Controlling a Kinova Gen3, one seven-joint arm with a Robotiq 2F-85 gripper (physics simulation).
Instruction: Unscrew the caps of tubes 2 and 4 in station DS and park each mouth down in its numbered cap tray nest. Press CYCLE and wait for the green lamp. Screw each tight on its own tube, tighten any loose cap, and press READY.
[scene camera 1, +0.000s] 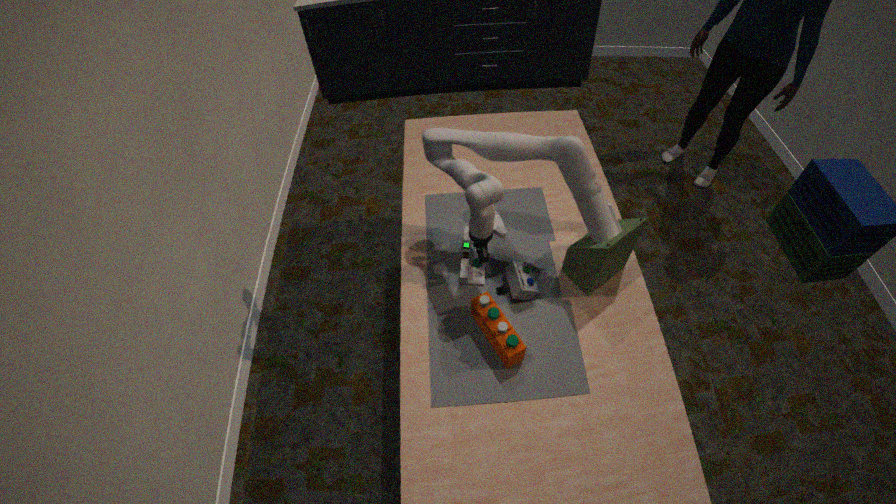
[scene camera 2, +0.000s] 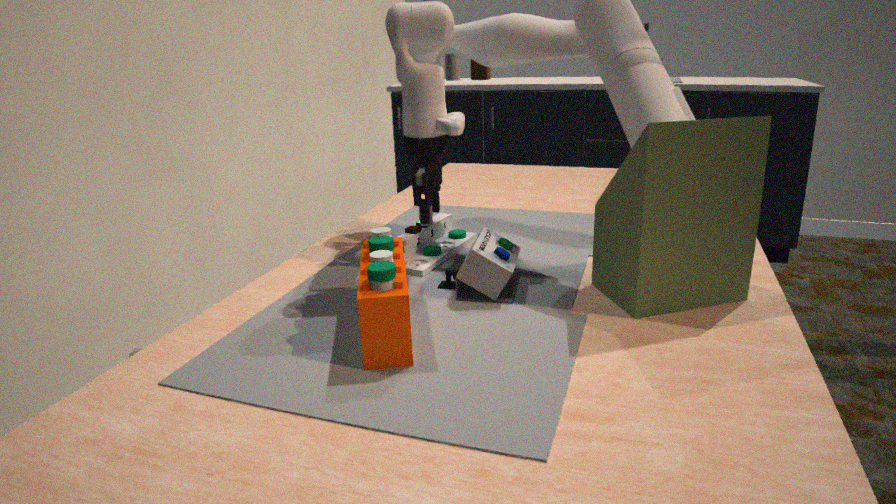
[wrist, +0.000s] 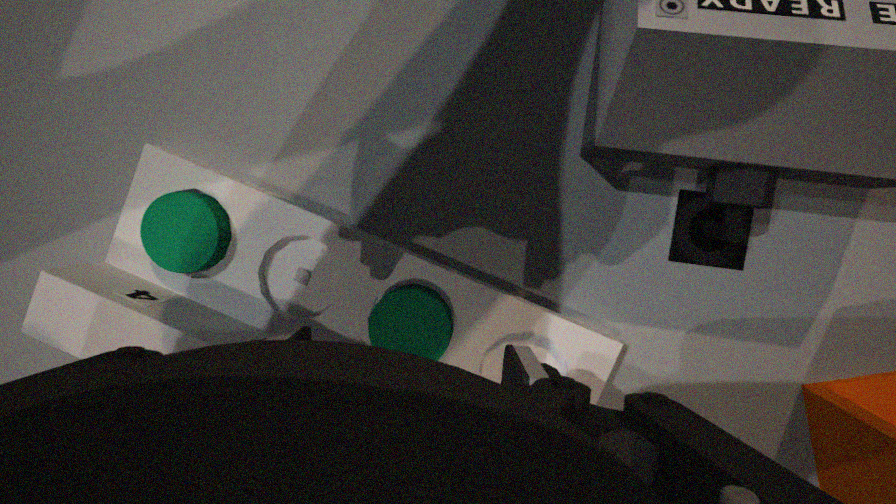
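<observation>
The orange station block (scene camera 1: 498, 329) holds a row of tubes; two carry green caps (scene camera 2: 380, 270) (scene camera 2: 380, 242), and two show bare white tops (scene camera 2: 380, 255). The white cap tray (scene camera 2: 438, 241) holds two green caps, seen in the wrist view as one at the left (wrist: 185, 230) and one at the centre (wrist: 410, 320). My gripper (scene camera 2: 427, 216) hangs upright over the tray. In the wrist view its fingertips (wrist: 407, 351) stand apart on either side of the centre cap, above it and empty. A lamp (scene camera 1: 466, 244) beside the tray glows green.
The tilted white button box (scene camera 2: 487, 262) with a green button (scene camera 2: 506, 243) and a blue button (scene camera 2: 501, 252) sits right of the tray; its READY label shows in the wrist view (wrist: 770, 9). The arm's green base (scene camera 2: 679, 216) stands to the right. A person (scene camera 1: 739, 81) stands beyond the table.
</observation>
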